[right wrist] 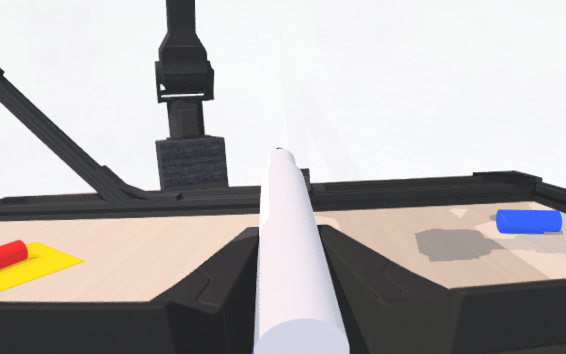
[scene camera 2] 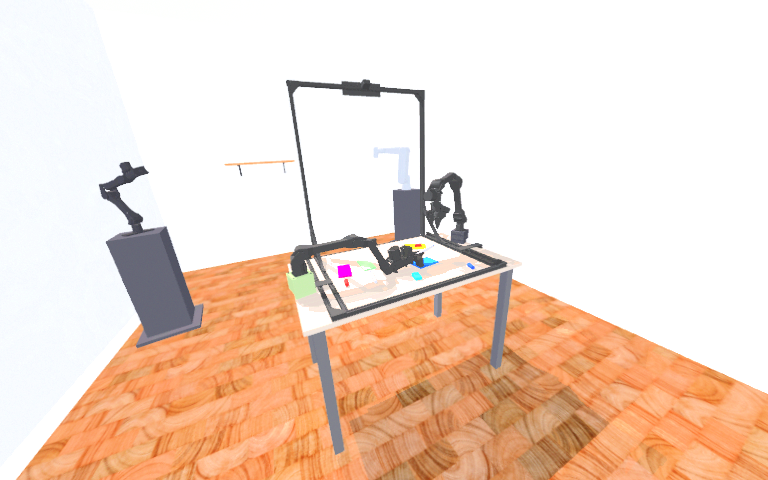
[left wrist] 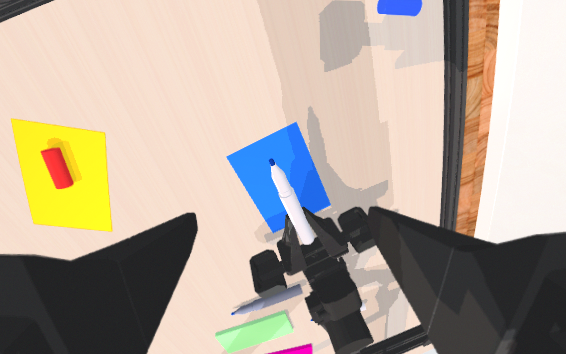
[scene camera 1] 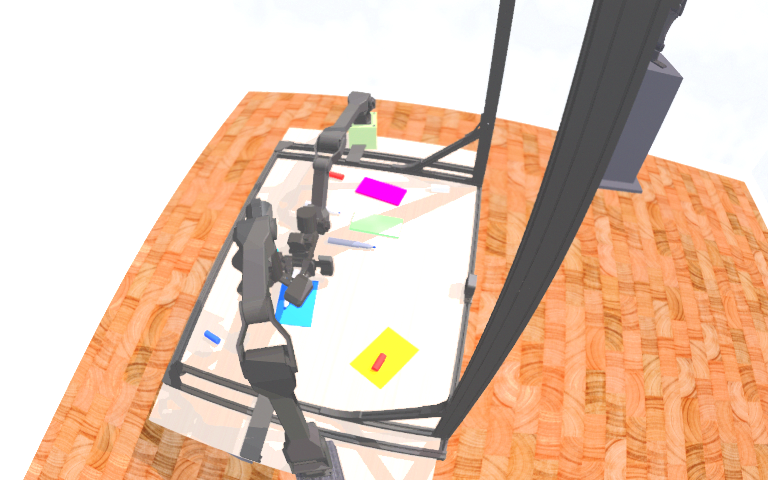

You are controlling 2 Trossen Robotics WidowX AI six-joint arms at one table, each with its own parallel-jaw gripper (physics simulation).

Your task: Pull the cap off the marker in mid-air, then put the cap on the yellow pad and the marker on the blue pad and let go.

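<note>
My right gripper is shut on the white, uncapped marker. In the left wrist view its blue tip points away from the fingers and shows over the blue pad. The marker's height above the pad is hard to tell. A red cap lies on its side on the yellow pad, with no finger touching it. My left gripper is wide open and empty, above the marker and right gripper.
A blue cylinder lies near the dark frame bar. A grey pen, a light green pad, a magenta pad and a red piece lie behind. A cyan piece shows in scene camera 2.
</note>
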